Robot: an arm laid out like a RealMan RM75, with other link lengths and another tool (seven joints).
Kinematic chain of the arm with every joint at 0, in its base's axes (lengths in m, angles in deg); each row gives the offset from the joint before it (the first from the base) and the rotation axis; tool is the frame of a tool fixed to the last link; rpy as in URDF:
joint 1: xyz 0 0 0.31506 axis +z
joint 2: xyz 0 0 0 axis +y
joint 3: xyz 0 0 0.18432 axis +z
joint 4: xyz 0 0 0 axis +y
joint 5: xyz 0 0 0.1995 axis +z
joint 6: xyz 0 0 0 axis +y
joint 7: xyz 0 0 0.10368 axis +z
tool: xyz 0.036 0.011 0.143 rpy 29.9 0 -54.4
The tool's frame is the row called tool.
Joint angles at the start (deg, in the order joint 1, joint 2, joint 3, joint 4, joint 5, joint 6, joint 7): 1.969, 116.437, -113.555, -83.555, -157.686, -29.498, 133.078
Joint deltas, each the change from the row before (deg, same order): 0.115, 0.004, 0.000, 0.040, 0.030, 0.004, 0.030; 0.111, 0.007, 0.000, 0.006, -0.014, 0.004, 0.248; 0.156, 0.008, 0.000, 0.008, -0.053, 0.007, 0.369; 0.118, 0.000, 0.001, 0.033, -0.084, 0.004, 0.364; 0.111, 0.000, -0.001, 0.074, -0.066, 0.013, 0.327; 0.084, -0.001, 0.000, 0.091, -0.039, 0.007, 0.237; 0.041, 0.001, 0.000, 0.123, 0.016, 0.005, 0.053; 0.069, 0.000, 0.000, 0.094, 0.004, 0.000, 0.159; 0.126, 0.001, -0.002, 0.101, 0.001, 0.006, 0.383; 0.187, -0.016, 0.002, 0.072, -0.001, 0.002, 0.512; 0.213, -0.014, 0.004, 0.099, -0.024, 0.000, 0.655; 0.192, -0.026, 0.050, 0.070, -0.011, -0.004, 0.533
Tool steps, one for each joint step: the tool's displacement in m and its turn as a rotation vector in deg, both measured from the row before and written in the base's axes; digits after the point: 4 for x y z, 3 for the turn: -0.0005, 0.0003, -0.0002, -0.009, 0.037, 0.052; -0.0007, 0.0004, -0.0001, 0.063, 0.162, -0.057; -0.0009, 0.0005, -0.0001, 0.098, 0.210, -0.079; -0.0004, 0.0003, -0.0001, 0.089, 0.160, -0.124; -0.0002, 0.0002, -0.0002, 0.067, 0.137, -0.140; 0.0001, 0.0001, -0.0002, 0.032, 0.090, -0.134; 0.0005, -0.0002, -0.0003, -0.033, 0.002, -0.100; 0.0002, 0.0000, -0.0002, 0.002, 0.073, -0.119; -0.0002, 0.0001, -0.0004, 0.057, 0.222, -0.217; -0.0006, 0.0004, -0.0003, 0.102, 0.302, -0.225; -0.0006, 0.0004, -0.0004, 0.129, 0.369, -0.312; -0.0005, 0.0006, 0.0000, 0.148, 0.299, -0.253
